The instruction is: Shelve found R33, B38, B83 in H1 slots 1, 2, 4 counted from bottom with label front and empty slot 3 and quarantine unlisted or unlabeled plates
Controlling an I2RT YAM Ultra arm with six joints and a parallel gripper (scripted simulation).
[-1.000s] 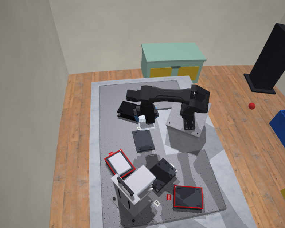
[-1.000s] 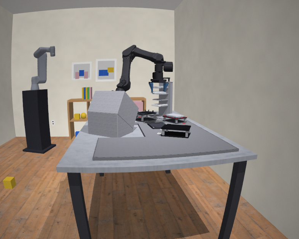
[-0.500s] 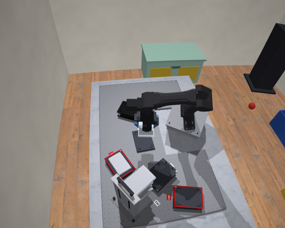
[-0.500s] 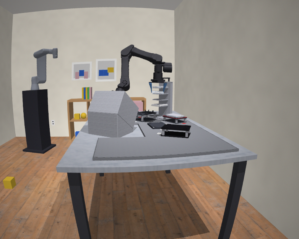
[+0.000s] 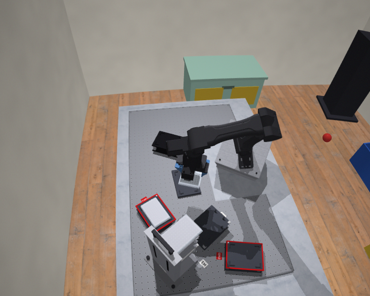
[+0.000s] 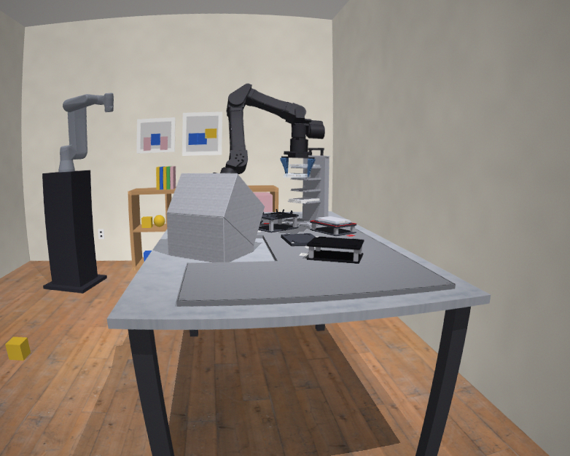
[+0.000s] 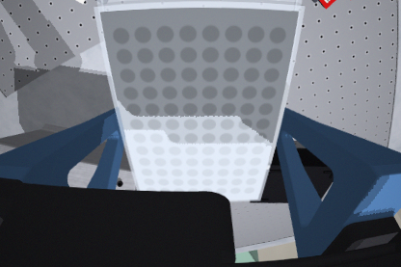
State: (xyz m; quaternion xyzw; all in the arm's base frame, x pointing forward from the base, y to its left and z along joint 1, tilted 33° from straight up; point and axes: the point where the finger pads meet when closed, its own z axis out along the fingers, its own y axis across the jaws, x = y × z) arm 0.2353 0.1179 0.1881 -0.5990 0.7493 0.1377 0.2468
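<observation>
Now: hand 190 mm above the regrip nest RG, 150 mm to the right of it and 100 mm past it. Also, from my hand: quarantine nest QR1 (210 mm below, 150 mm ahead, 100 mm to the left); then flat dark nest N6 (240 mm below, 100 mm to the right, 20 mm ahead); then RG label (240 mm below, 170 mm behind, 70 mm to the left).
</observation>
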